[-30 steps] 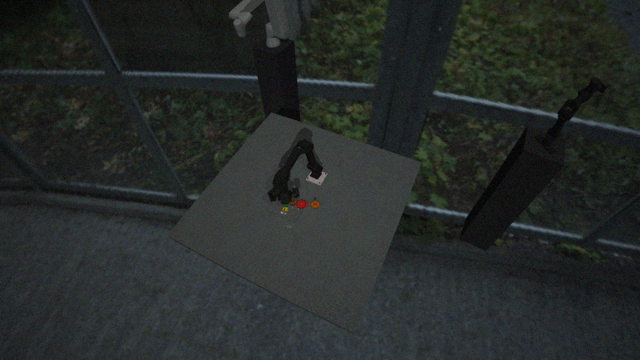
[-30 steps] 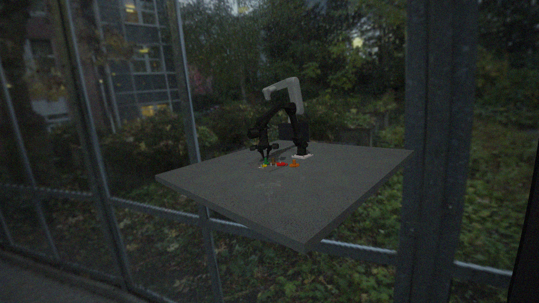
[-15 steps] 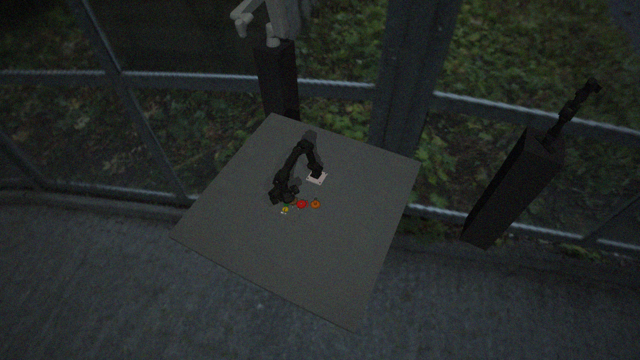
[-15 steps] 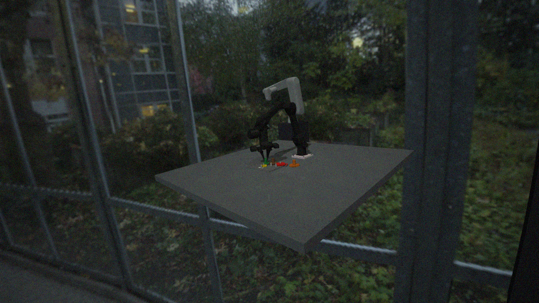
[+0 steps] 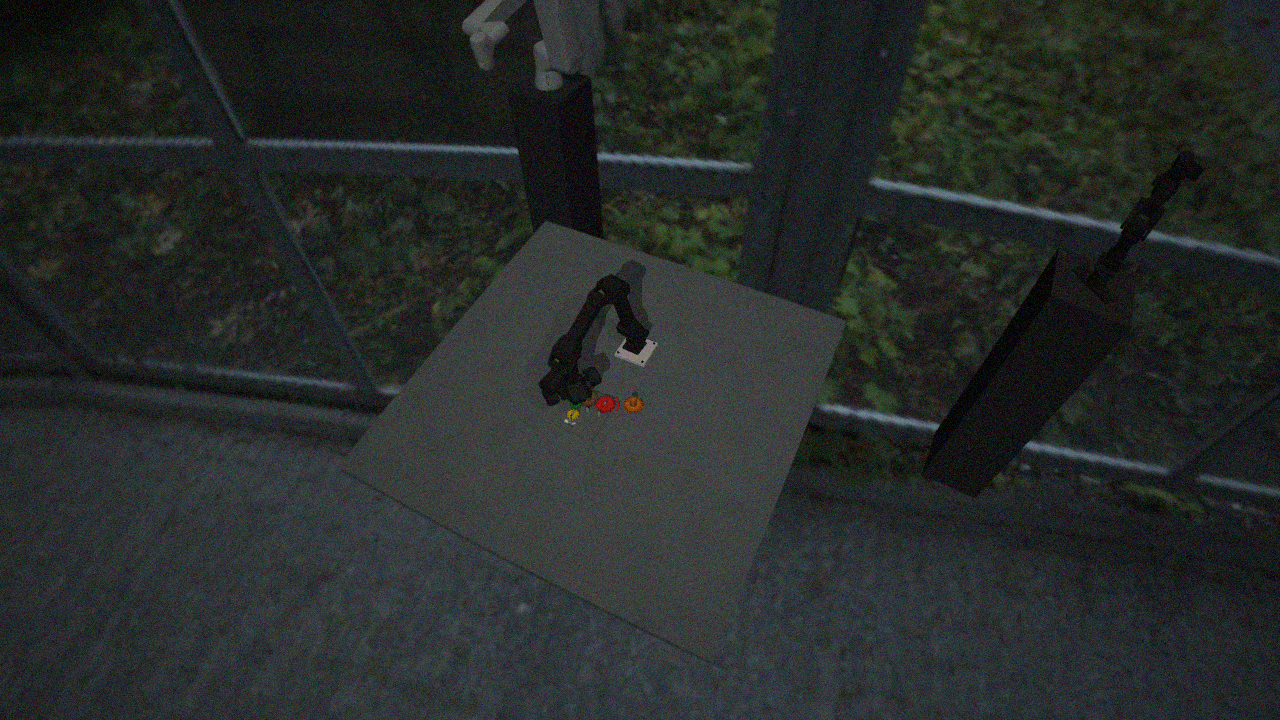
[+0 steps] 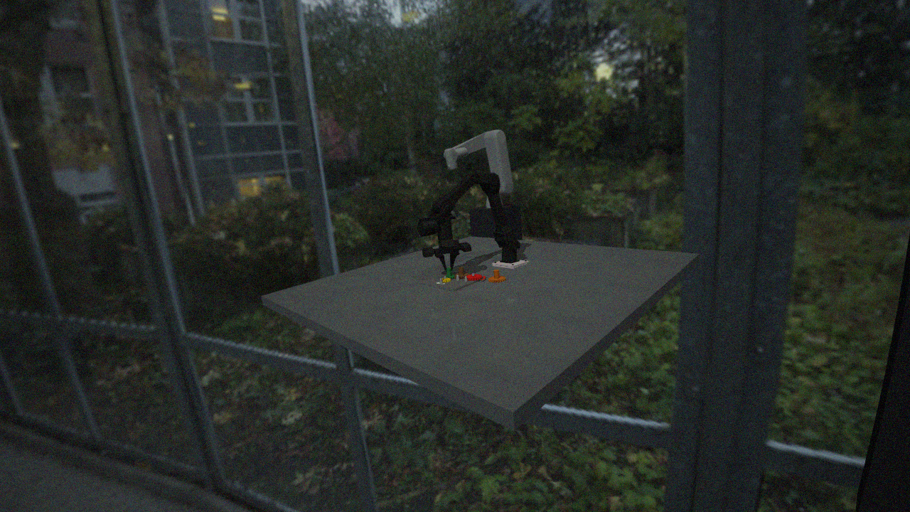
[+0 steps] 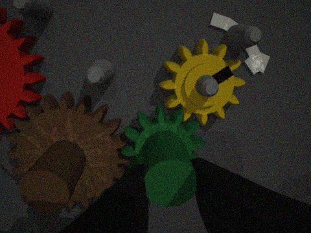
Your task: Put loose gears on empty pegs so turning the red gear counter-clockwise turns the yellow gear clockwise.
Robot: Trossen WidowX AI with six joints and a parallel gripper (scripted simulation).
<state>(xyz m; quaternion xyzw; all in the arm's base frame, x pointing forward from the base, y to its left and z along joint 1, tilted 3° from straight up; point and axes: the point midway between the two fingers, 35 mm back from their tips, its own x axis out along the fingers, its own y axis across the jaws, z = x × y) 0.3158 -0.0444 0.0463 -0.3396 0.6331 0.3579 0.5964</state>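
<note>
My gripper tip is 10 mm above the green gear. The rest, counted from my gripper tip: brownish gear (40 mm behind, 20 mm to the left, 20 mm below); yellow gear (30 mm ahead, 20 mm below, 10 mm to the left); white arrow (60 mm ahead, 30 mm below, 20 mm to the left).
</note>
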